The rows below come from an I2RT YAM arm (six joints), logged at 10 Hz.
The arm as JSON. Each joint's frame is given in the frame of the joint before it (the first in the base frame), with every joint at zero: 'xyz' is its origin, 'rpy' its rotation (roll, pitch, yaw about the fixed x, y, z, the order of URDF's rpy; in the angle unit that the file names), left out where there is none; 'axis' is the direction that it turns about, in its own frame. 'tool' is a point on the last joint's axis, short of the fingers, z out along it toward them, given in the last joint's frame.
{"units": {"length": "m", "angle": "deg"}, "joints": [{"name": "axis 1", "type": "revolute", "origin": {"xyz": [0.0, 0.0, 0.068], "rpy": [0.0, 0.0, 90.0]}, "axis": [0.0, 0.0, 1.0]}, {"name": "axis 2", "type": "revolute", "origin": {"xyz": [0.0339, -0.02, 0.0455], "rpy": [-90.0, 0.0, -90.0]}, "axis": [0.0, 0.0, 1.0]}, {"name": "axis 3", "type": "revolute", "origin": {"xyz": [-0.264, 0.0, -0.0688], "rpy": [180.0, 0.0, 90.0]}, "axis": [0.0, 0.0, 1.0]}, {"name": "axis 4", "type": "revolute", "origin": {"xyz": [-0.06, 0.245, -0.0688], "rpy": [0.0, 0.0, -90.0]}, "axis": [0.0, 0.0, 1.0]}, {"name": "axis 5", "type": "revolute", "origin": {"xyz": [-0.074, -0.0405, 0.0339], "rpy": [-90.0, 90.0, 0.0]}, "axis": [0.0, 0.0, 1.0]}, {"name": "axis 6", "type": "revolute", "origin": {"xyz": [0.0, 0.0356, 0.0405], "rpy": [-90.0, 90.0, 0.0]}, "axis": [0.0, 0.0, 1.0]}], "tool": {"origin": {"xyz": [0.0, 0.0, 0.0], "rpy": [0.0, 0.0, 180.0]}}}
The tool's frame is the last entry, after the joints.
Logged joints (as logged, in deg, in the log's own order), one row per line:
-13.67, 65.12, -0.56, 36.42, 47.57, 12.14
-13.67, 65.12, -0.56, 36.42, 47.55, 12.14
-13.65, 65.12, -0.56, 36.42, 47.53, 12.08
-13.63, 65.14, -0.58, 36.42, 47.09, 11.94
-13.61, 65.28, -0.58, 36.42, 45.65, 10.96
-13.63, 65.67, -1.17, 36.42, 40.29, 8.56
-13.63, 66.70, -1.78, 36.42, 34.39, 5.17
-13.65, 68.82, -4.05, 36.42, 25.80, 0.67
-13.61, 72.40, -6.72, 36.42, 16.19, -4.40
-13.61, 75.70, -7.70, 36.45, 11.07, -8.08
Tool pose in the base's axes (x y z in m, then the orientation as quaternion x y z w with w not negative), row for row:
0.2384, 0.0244, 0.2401, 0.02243, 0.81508, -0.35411, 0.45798
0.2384, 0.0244, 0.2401, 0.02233, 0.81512, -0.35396, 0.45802
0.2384, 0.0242, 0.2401, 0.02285, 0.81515, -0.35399, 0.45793
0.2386, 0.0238, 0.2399, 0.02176, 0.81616, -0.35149, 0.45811
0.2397, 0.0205, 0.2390, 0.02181, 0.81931, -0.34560, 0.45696
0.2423, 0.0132, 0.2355, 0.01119, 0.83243, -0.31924, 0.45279
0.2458, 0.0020, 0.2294, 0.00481, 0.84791, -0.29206, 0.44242
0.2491, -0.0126, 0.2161, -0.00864, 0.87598, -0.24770, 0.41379
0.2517, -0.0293, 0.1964, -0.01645, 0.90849, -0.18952, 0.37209
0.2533, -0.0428, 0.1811, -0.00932, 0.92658, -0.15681, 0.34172
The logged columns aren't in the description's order. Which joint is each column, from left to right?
Columns, left to right: axis 6, axis 2, axis 4, axis 3, axis 5, axis 1.
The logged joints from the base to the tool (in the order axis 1, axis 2, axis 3, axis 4, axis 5, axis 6), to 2 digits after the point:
12.14, 65.12, 36.42, -0.56, 47.57, -13.67
12.14, 65.12, 36.42, -0.56, 47.55, -13.67
12.08, 65.12, 36.42, -0.56, 47.53, -13.65
11.94, 65.14, 36.42, -0.58, 47.09, -13.63
10.96, 65.28, 36.42, -0.58, 45.65, -13.61
8.56, 65.67, 36.42, -1.17, 40.29, -13.63
5.17, 66.70, 36.42, -1.78, 34.39, -13.63
0.67, 68.82, 36.42, -4.05, 25.80, -13.65
-4.40, 72.40, 36.42, -6.72, 16.19, -13.61
-8.08, 75.70, 36.45, -7.70, 11.07, -13.61

